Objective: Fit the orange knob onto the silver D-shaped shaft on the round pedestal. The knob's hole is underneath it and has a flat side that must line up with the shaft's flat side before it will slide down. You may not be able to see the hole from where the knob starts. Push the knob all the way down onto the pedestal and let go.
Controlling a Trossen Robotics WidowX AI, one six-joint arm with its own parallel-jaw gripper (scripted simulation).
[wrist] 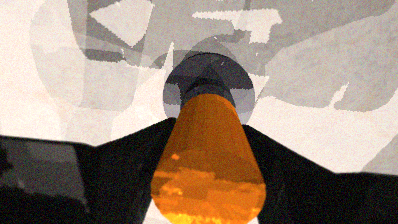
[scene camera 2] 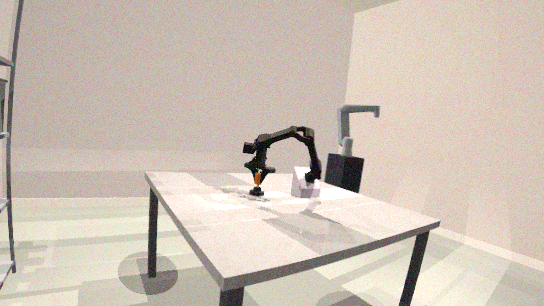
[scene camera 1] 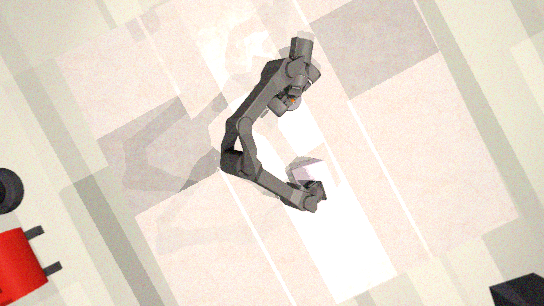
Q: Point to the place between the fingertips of my gripper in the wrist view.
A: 208, 127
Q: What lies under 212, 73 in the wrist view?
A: A dark round pedestal.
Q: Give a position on an orange knob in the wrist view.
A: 207, 163
